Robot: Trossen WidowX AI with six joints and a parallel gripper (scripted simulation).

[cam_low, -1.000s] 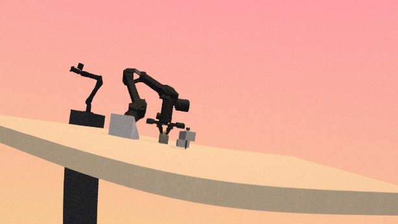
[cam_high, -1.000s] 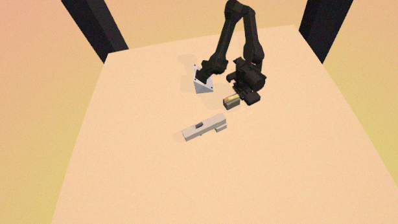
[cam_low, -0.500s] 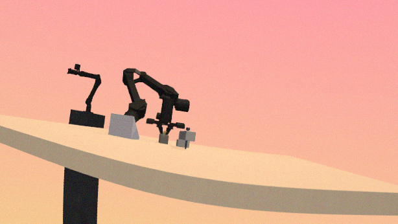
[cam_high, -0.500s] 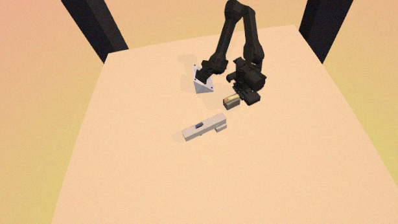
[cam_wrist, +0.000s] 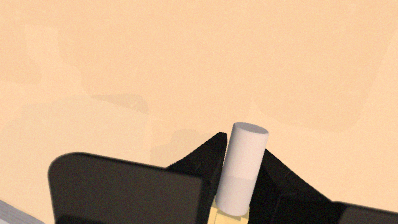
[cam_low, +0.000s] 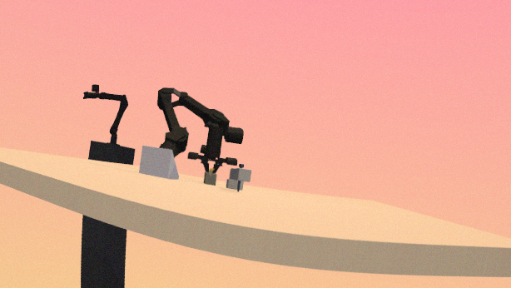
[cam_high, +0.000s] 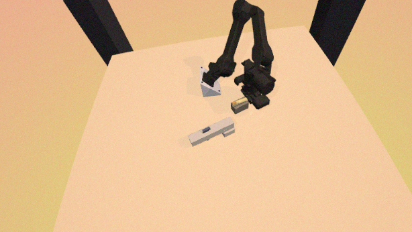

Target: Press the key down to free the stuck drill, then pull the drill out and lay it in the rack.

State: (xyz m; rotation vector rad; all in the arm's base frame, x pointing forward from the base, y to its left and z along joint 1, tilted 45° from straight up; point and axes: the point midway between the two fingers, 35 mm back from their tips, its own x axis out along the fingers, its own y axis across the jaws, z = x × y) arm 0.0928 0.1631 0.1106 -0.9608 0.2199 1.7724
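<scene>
Right now my gripper tip is 40 mm to the left of the pale cylindrical drill, 40 mm below it and 20 mm short of it. Also, from my gripper tip: blue key (180 mm to the right, 180 mm ahead, 50 mm above); then grey housing block (170 mm ahead, 160 mm to the right, 40 mm above); then notched rack (50 mm to the right, 20 mm ahead, 10 mm above).
</scene>
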